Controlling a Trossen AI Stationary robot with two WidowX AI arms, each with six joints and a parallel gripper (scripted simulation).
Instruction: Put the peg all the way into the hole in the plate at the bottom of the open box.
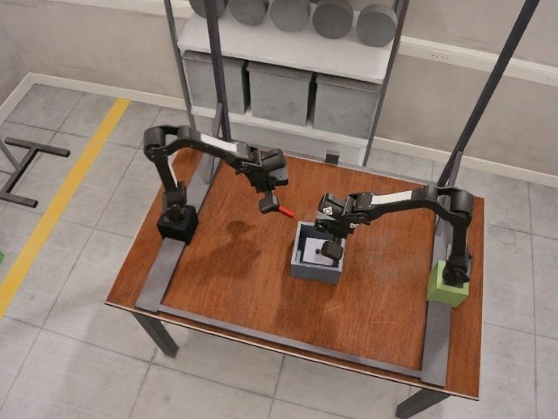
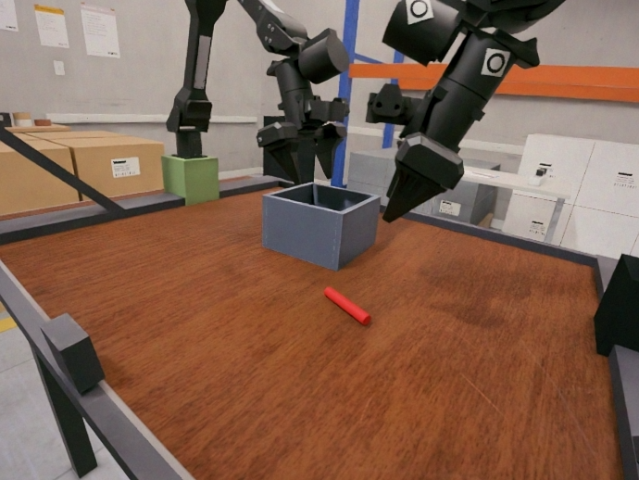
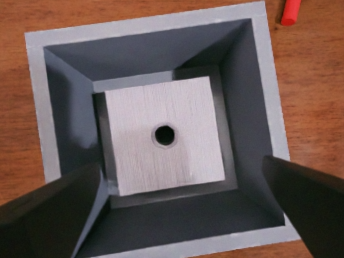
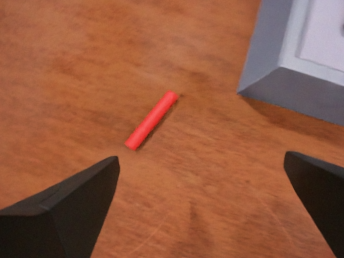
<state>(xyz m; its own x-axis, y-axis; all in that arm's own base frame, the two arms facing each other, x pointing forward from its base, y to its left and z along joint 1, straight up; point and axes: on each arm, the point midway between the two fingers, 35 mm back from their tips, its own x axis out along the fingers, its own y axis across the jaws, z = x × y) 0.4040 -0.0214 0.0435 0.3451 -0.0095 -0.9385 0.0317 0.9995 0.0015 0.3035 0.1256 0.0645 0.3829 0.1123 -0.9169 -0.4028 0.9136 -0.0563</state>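
My right gripper is now 5 cm past the red peg, 3 cm to the right of it and 16 cm above it. The rest, counted from my right hand: plate: 11 cm ahead, 19 cm to the left, 12 cm below; then grey box: 11 cm ahead, 19 cm to the left, 14 cm below.
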